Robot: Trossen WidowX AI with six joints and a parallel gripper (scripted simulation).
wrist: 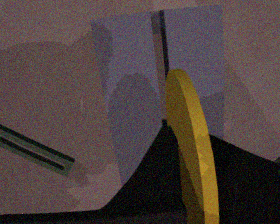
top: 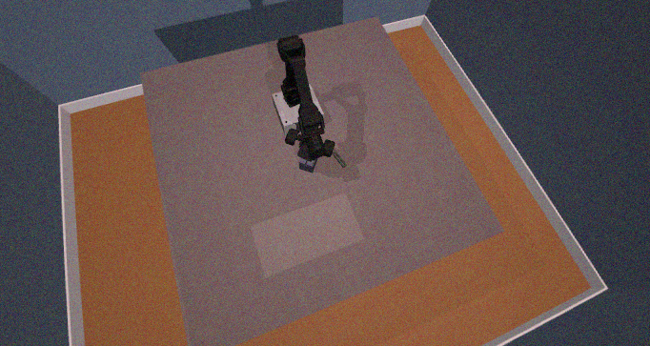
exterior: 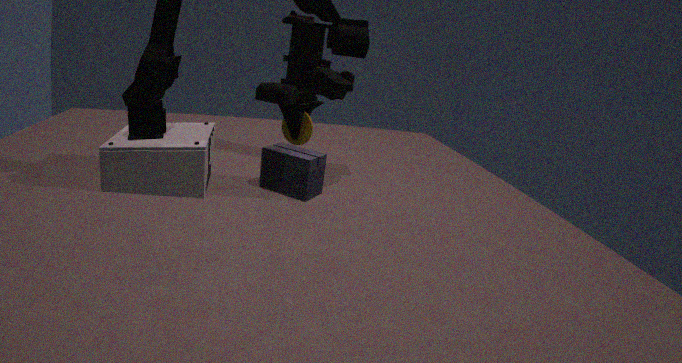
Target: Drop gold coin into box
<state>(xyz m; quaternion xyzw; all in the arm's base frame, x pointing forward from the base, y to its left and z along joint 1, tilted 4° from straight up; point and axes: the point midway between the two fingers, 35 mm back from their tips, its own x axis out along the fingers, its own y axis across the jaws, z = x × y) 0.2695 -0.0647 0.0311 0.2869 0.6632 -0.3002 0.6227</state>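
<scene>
Now: the gold coin 2 cm above my gripper tip.
</scene>
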